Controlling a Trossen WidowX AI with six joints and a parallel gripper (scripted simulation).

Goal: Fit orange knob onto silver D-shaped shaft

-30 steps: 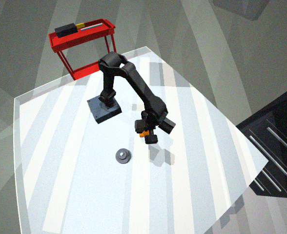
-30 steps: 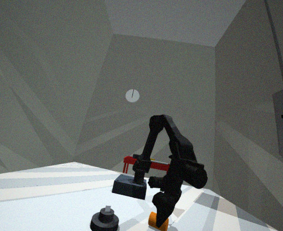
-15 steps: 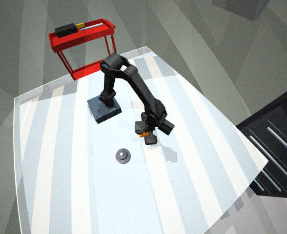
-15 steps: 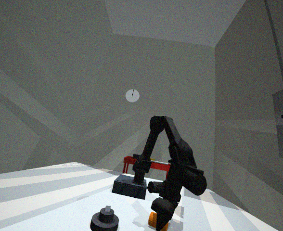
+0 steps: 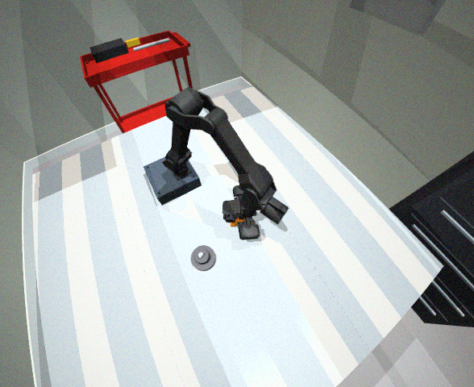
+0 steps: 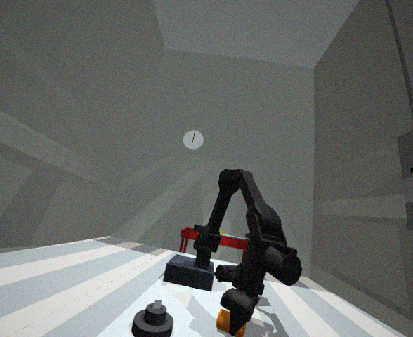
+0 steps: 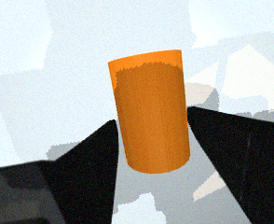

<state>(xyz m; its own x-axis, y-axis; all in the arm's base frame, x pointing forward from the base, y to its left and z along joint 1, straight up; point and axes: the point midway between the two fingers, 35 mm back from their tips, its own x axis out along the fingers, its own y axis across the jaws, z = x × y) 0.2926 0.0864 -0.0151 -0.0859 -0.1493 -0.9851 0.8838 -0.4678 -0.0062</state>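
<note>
Right now my gripper tip is 180 mm to the left of the round dark pedestal, 30 mm short of it and 20 mm below it. From my gripper tip the other things lie so: orange knob (10 mm above).
</note>
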